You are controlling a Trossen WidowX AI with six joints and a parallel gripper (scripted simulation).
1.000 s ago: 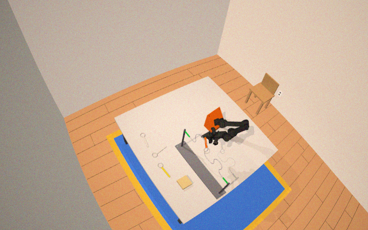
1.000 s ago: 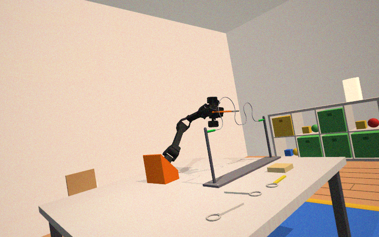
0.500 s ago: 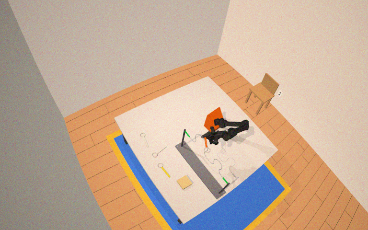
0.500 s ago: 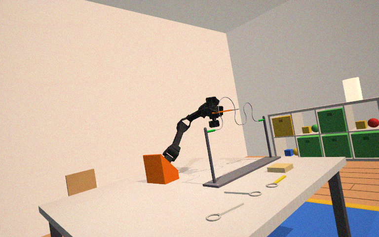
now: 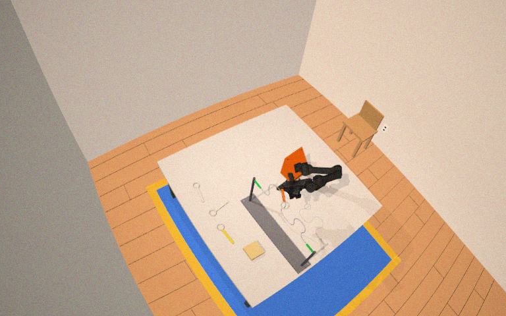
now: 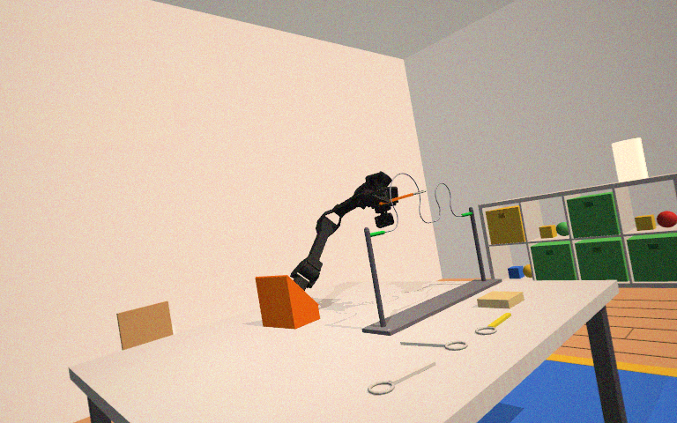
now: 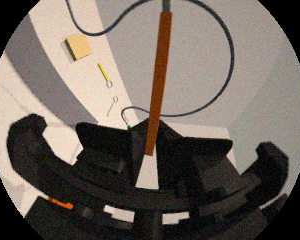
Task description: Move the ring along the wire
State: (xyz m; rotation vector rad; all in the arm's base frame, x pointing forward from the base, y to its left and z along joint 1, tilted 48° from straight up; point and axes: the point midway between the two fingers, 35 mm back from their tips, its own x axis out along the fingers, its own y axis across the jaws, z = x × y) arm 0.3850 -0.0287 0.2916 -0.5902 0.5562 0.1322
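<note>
The ring with orange handle lies 10 mm ahead of my gripper tip, 80 mm to the left of it and 20 mm above it. The rest, counted from my gripper tip: tan block: 230 mm ahead, 180 mm to the left, 350 mm below; yellow-handled ring: 320 mm ahead, 40 mm to the right, 360 mm below.
</note>
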